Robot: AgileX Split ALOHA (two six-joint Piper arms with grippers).
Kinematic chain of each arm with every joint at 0, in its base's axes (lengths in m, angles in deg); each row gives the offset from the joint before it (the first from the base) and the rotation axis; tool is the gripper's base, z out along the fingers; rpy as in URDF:
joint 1: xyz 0 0 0.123 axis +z
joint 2: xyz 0 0 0 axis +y
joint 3: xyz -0.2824 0 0.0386 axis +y
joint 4: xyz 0.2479 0 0.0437 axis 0.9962 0 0.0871
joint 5: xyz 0 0 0 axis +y
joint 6: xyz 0.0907 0 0.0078 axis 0.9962 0 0.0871
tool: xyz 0 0 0 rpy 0 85 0
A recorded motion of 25 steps. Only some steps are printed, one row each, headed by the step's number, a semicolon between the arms.
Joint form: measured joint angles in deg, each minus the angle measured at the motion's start. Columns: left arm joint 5, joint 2, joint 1, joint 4, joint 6, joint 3; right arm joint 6, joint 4, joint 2, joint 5, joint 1, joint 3.
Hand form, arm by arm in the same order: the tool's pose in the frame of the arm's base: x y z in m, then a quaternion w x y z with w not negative. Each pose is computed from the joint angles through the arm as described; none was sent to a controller.
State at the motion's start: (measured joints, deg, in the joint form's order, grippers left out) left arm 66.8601 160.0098 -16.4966 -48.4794 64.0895 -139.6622; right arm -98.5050 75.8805 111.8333 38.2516 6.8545 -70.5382
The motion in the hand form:
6: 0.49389 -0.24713 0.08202 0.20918 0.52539 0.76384 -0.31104; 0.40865 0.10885 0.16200 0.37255 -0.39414 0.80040 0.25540
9: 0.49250 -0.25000 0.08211 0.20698 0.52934 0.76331 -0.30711; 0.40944 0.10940 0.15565 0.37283 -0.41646 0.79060 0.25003
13: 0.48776 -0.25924 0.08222 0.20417 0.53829 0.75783 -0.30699; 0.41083 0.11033 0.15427 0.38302 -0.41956 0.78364 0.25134
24: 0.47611 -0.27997 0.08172 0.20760 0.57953 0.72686 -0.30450; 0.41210 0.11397 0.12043 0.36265 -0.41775 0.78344 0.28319
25: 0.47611 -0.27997 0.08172 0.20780 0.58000 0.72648 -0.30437; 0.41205 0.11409 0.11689 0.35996 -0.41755 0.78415 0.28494
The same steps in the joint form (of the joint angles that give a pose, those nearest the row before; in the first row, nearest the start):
6: 0.00 0.00 -3.89 3.15 -0.56 -2.18; -3.19 -0.23 5.92 3.91 0.00 -3.68
9: 0.00 0.00 -4.30 3.82 -0.82 -2.34; -6.42 -0.28 6.92 4.32 0.00 -3.87
13: 0.00 0.00 -5.40 4.07 -0.75 -2.42; -9.16 1.89 7.36 4.52 0.00 -3.87
24: 0.00 0.05 -7.87 4.07 3.16 -2.41; -12.63 4.90 12.59 7.06 0.00 -4.04
25: 0.00 0.05 -7.87 4.07 3.24 -2.41; -12.86 5.03 13.09 7.15 0.00 -4.04

